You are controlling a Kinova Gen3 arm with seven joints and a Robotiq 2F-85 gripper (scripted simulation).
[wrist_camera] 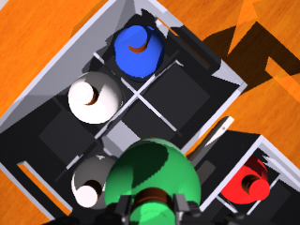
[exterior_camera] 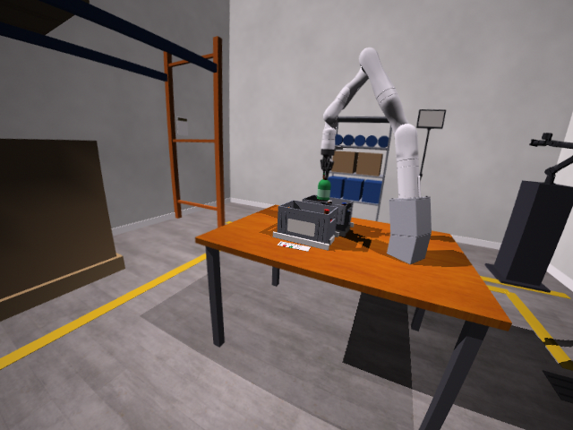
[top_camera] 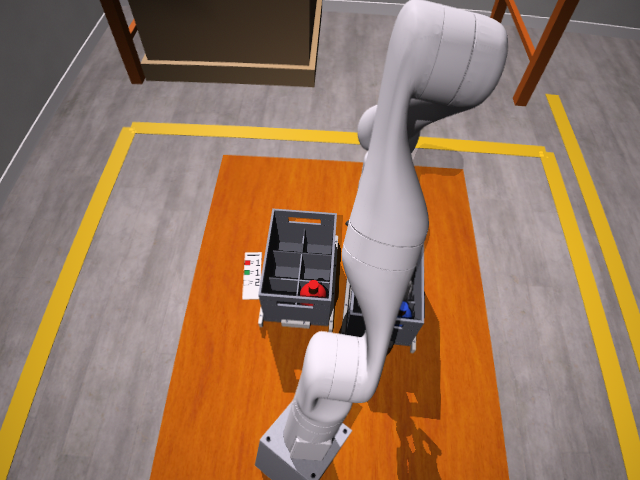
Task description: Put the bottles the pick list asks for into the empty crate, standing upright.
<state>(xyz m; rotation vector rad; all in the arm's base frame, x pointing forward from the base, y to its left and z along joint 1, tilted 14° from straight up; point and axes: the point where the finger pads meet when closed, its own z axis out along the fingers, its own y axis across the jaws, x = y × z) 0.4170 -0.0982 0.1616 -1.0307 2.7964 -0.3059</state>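
Now: hand 7 cm above the green bottle. From my hand the other things lie so: pick list: 33 cm below, 31 cm to the left, 5 cm ahead; then blue bottle: 25 cm below, 11 cm to the right, 11 cm behind; then red bottle: 25 cm below, 12 cm to the left, 6 cm behind.
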